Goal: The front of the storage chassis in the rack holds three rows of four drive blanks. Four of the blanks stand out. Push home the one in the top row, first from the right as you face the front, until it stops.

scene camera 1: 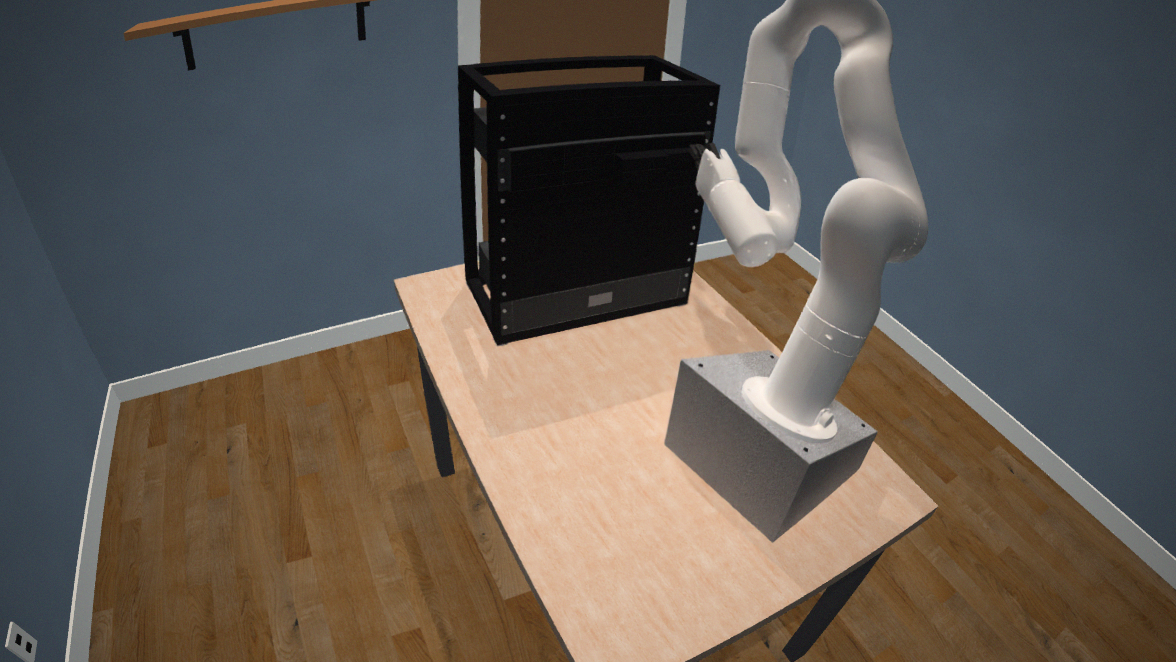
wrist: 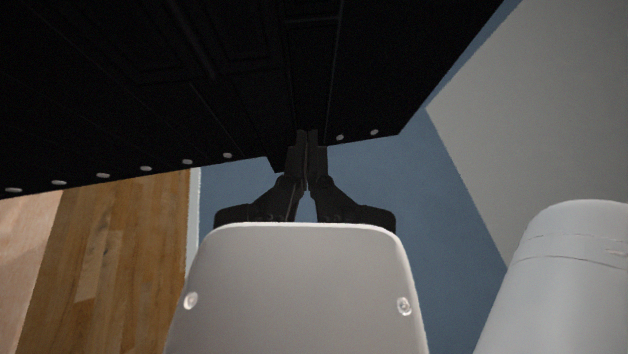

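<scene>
The black storage chassis (scene camera 1: 576,168) is mounted in the upper part of the black rack (scene camera 1: 481,213) (wrist: 380,95). Its front is very dark, and the single drive blanks are hard to tell apart in both views. A dark raised edge (scene camera 1: 654,154) shows in the top row, right of the middle. My gripper (scene camera 1: 703,149) (wrist: 308,142) is shut and empty. Its fingertips are at the right end of the chassis front, at top-row height. The top-row blank at the far right is hidden or too dark to make out, so contact and its depth cannot be told.
The rack stands on the wooden table (scene camera 1: 567,460). A grey panel (scene camera 1: 599,299) fills the rack's bottom. The arm's metal base block (scene camera 1: 732,444) stands on the table in front of the rack, to the right. A wall shelf (scene camera 1: 246,18) hangs at the upper left.
</scene>
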